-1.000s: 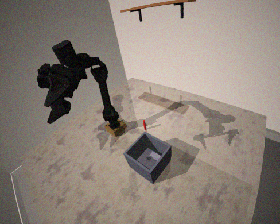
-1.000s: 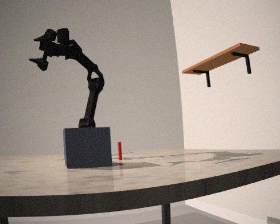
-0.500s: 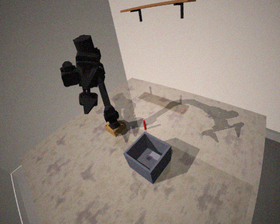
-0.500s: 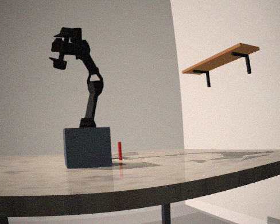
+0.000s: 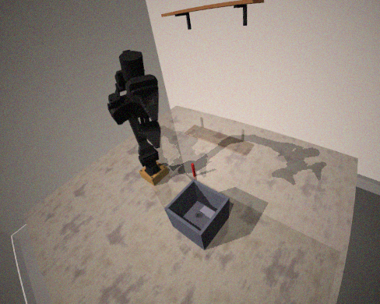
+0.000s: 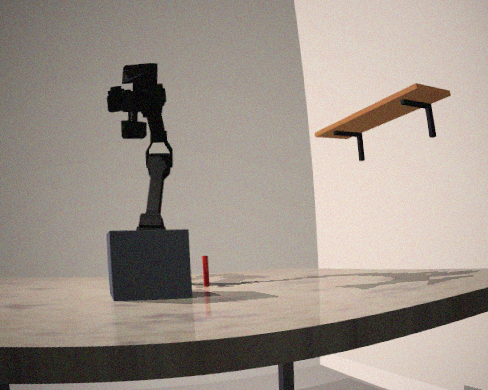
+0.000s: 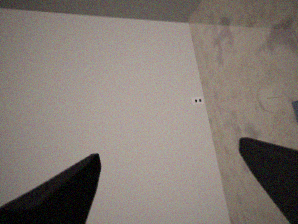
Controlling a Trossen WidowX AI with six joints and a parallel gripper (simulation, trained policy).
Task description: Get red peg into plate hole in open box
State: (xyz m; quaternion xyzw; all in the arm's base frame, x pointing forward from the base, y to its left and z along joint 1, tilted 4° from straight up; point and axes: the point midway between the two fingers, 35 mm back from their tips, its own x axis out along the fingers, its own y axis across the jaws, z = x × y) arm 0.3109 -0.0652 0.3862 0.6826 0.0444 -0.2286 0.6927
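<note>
The red peg is 18 cm behind my gripper tip, 19 cm to the left of it and 40 cm below it. Also, from my gripper tip: grey plate (3 cm ahead, 5 cm to the left, 39 cm below).
</note>
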